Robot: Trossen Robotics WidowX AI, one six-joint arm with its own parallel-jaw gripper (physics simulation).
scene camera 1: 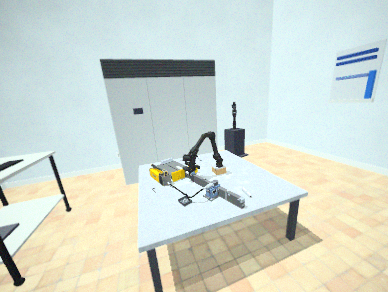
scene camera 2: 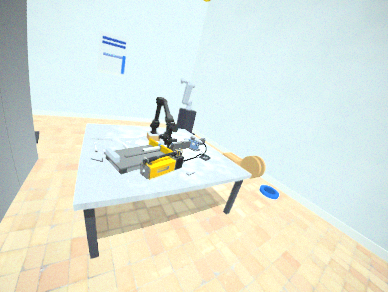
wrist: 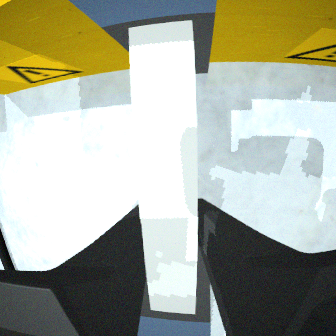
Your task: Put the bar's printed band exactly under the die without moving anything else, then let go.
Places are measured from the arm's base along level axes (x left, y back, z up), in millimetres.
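Where they show: gripper, between the fingertips: [scene camera 1: 190, 175] [wrist: 171, 207]; arm's base, origin of its link: [scene camera 1: 219, 166] [scene camera 2: 153, 132].
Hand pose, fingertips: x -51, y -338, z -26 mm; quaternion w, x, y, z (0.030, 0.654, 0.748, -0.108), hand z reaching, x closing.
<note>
Each offset is from my fingertips to the top centre of the thing. "pt": to the spot under its first point. Level surfaces: height alone.
A long white bar [wrist: 162, 90] runs up the wrist view, its far end between two yellow guards [wrist: 55, 37] [wrist: 265, 32]. Its printed band cannot be made out in the glare. My gripper [wrist: 171, 207] is shut on the bar, one dark finger on each side near its lower part. In the scene views my gripper [scene camera 1: 192, 171] [scene camera 2: 170, 143] is low, beside the yellow guards and the grey rail. Dark grey parts {pt dx -73, dy +6, dz +6 mm} [wrist: 202, 45] with blue beyond show at both ends of the bar. The die cannot be told apart in any view.
A grey platform {dz +8 mm} [scene camera 2: 122, 159] and a yellow box {pt dx -238, dy -308, dz -4 mm} [scene camera 2: 162, 170] stand beside the arm on the table {dz -42 mm} [scene camera 1: 165, 225]. A blue device {pt dx +393, dy -4, dz +25 mm} [scene camera 1: 213, 190] stands at the grey rail [scene camera 1: 233, 198]. A cable runs to a small dark box {pt dx +302, dy -215, dz -41 mm} [scene camera 1: 185, 201]. The arm's base stands by a wooden block [scene camera 1: 219, 171].
</note>
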